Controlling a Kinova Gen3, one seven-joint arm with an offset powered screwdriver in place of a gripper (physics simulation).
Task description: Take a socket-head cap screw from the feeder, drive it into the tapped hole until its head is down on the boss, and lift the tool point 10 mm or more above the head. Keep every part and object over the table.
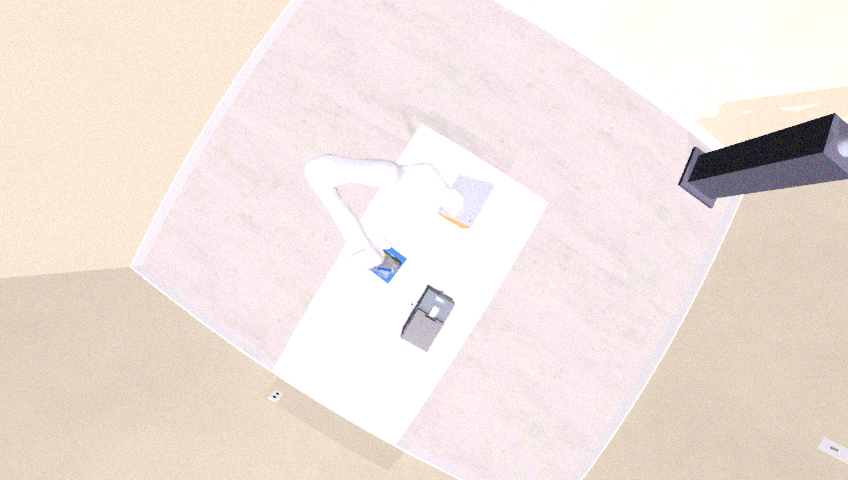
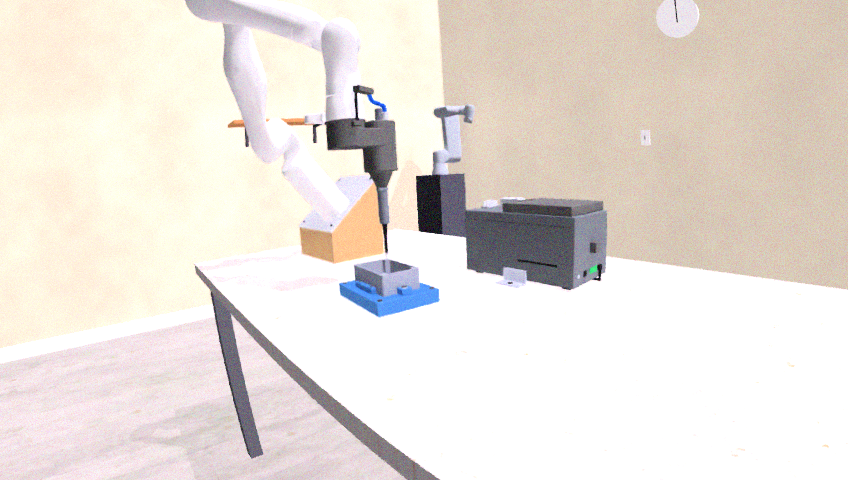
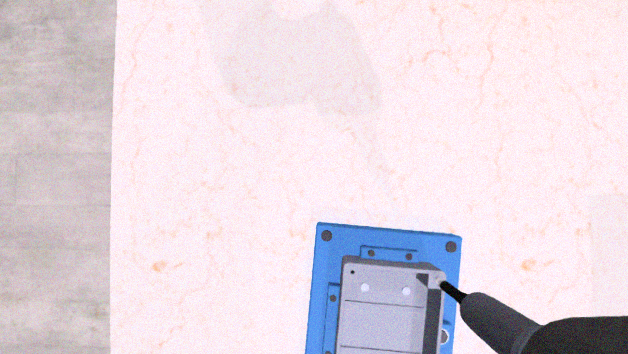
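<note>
My screwdriver [image 2: 385, 251] [image 3: 443, 283] points down at a corner of the grey open-topped housing [image 2: 368, 278] [image 3: 382, 320]. A small pale cap screw [image 2: 386, 256] [image 3: 439, 281] shows at the end of the black bit, right over the corner boss. It hides the tapped hole there, and I cannot tell how far the screw is in. The housing sits in a blue fixture [image 1: 399, 256] [image 2: 389, 306] [image 3: 320, 260]. A dark grey unit [image 1: 421, 330] [image 2: 517, 243], which looks like the feeder, stands apart from the fixture.
A small pale bracket [image 2: 514, 277] stands beside the dark grey unit. The arm's orange-sided base [image 1: 454, 220] [image 2: 316, 243] is behind the fixture. Another dark hole [image 3: 352, 272] shows at the housing's other near corner. The table's edge [image 2: 309, 386] runs along the left.
</note>
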